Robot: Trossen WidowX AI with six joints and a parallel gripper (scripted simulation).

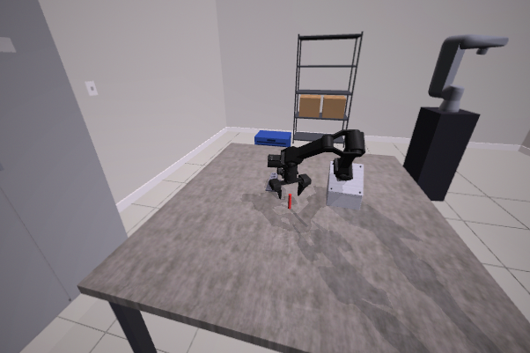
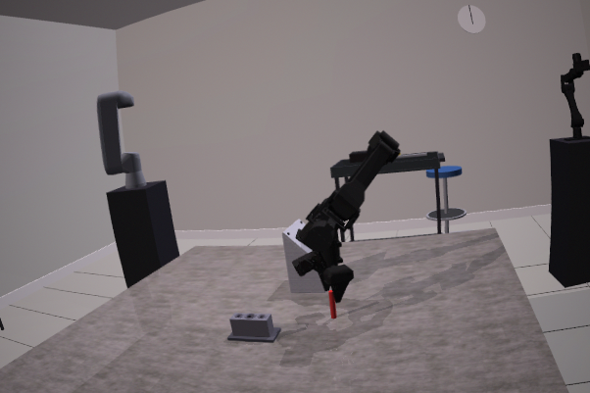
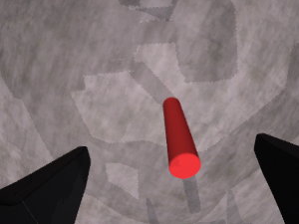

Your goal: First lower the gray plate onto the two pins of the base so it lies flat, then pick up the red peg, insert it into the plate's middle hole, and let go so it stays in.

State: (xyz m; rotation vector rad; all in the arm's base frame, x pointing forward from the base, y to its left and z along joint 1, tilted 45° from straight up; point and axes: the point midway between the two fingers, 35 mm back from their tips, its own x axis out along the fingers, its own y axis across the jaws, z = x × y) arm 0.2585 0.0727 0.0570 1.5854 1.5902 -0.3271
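Right now my gripper tip is 30 mm above the red peg. The rest, counted from my gripper tip: dark base (190 mm to the right, 90 mm ahead, 60 mm below); gray plate (190 mm to the right, 90 mm ahead, 20 mm below).
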